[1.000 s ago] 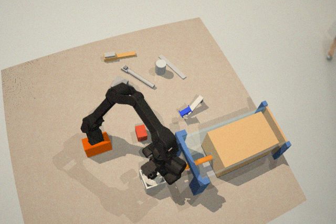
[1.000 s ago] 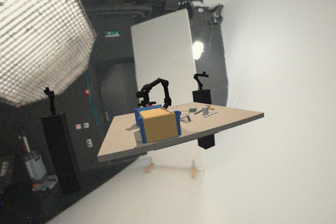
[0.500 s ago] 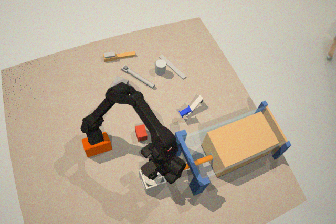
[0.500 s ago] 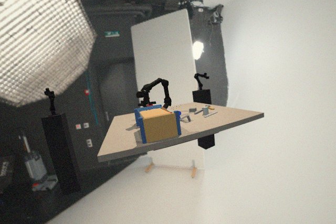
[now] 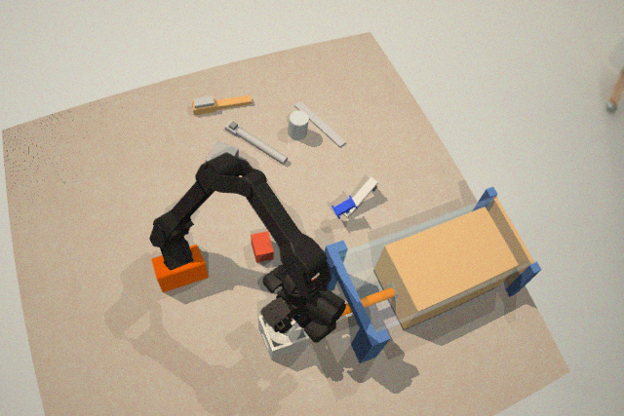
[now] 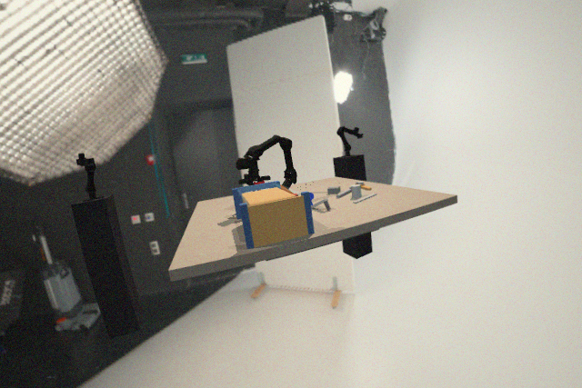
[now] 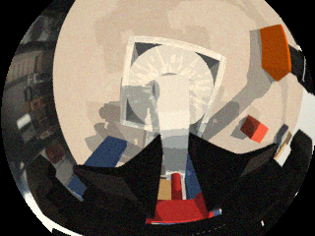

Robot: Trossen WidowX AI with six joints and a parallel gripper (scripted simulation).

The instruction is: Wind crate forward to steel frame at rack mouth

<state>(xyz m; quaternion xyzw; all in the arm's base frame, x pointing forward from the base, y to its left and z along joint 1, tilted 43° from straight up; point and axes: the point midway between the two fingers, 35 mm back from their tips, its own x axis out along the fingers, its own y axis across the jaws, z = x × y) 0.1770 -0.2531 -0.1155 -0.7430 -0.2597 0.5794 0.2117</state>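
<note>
My gripper tip is now 20 mm below the red-knobbed winch handle and 10 mm short of it. Also, from my gripper tip: hand winch: 60 mm below, 60 mm behind, 10 mm to the right; then blue steel frame: 110 mm ahead, 30 mm to the right, 20 mm above; then red knob: 50 mm ahead, 50 mm above, 10 mm to the left.
</note>
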